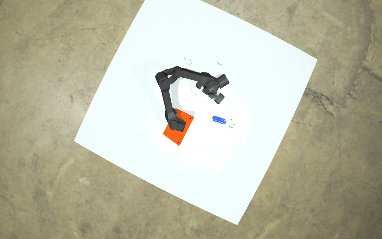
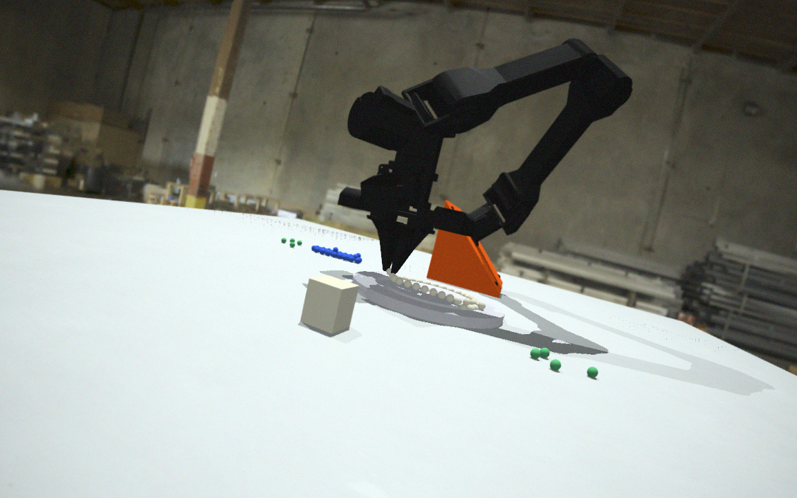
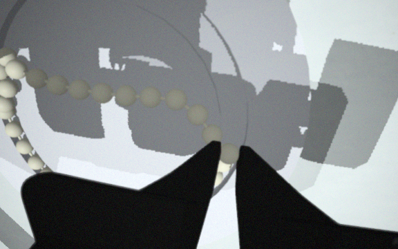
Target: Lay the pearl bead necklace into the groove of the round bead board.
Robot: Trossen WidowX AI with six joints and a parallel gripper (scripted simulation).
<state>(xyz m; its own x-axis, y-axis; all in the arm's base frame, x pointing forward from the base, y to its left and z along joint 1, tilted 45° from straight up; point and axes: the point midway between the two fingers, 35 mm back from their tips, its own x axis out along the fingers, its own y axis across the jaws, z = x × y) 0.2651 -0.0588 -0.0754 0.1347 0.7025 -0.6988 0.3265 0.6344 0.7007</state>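
Right now my gripper tip is 6 cm to the right of the round bead board, 2 cm short of it and 1 cm above it. Round my gripper tip: cream cube (22 cm ahead, 1 cm to the right).
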